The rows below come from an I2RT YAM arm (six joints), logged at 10 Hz.
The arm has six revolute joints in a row. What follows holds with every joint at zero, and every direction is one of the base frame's.
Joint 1 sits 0.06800 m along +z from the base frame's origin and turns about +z.
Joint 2 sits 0.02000 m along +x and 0.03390 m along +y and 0.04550 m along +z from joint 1 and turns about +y.
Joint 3 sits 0.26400 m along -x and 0.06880 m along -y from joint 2 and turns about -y.
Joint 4 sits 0.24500 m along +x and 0.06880 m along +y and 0.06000 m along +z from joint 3 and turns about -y.
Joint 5 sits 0.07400 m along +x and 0.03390 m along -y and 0.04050 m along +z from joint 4 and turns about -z.
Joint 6 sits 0.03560 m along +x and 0.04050 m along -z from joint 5 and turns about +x.
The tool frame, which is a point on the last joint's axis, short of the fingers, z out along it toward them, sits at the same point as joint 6; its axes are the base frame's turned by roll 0.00, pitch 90.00 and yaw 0.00 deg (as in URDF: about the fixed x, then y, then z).
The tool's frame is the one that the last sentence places.
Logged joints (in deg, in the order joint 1, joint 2, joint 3, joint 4, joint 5, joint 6), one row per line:
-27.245, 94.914, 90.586, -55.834, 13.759, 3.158
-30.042, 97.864, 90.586, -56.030, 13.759, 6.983
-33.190, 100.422, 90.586, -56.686, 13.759, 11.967
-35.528, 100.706, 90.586, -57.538, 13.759, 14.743
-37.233, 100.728, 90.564, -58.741, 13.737, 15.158
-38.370, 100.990, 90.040, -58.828, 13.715, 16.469
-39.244, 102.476, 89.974, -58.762, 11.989, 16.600
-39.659, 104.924, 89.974, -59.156, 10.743, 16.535
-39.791, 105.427, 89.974, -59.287, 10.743, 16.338
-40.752, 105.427, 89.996, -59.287, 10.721, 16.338
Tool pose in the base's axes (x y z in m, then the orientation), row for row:
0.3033, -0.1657, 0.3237, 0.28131, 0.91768, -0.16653, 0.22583
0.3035, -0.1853, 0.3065, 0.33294, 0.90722, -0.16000, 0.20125
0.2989, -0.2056, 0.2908, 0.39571, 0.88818, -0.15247, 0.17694
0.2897, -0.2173, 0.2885, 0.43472, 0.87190, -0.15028, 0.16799
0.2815, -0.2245, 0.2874, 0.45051, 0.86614, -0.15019, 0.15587
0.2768, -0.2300, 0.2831, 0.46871, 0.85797, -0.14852, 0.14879
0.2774, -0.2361, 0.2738, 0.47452, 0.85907, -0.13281, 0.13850
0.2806, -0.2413, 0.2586, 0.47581, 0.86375, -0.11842, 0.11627
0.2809, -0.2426, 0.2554, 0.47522, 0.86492, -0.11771, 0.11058
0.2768, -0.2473, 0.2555, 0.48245, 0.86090, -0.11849, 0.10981
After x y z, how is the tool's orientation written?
As a quaternion, x y z w.
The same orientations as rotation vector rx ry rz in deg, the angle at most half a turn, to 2 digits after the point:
44.44, 144.97, -26.31
53.29, 145.20, -25.61
64.17, 144.04, -24.73
70.85, 142.10, -24.49
73.92, 142.11, -24.64
77.21, 141.32, -24.46
78.62, 142.33, -22.00
79.83, 144.92, -19.87
80.00, 145.60, -19.81
81.25, 144.98, -19.95

